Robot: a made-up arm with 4 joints.
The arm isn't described. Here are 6 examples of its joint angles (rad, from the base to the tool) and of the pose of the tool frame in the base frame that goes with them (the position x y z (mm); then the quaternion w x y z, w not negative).
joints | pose
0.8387 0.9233 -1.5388 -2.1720 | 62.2 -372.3 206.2 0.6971 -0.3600 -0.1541 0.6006
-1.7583 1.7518 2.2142 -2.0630 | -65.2 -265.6 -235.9 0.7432 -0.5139 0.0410 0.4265
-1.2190 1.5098 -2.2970 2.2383 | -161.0 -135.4 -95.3 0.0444 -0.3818 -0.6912 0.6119
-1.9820 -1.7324 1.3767 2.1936 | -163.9 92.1 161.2 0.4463 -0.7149 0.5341 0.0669
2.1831 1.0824 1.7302 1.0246 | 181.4 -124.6 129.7 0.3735 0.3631 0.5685 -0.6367
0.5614 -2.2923 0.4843 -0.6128 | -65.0 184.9 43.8 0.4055 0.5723 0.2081 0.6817
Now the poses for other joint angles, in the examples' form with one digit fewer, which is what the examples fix.
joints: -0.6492 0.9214 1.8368 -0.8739
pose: -67 -213 146 0.150 0.677 -0.631 -0.348
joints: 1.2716 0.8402 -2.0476 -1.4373
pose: 162 -394 201 0.502 -0.375 0.308 0.716
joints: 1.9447 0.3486 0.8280 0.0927
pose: 15 -173 66 0.532 0.111 0.731 -0.412
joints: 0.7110 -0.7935 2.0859 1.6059
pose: 127 -143 38 0.120 -0.634 -0.559 -0.520
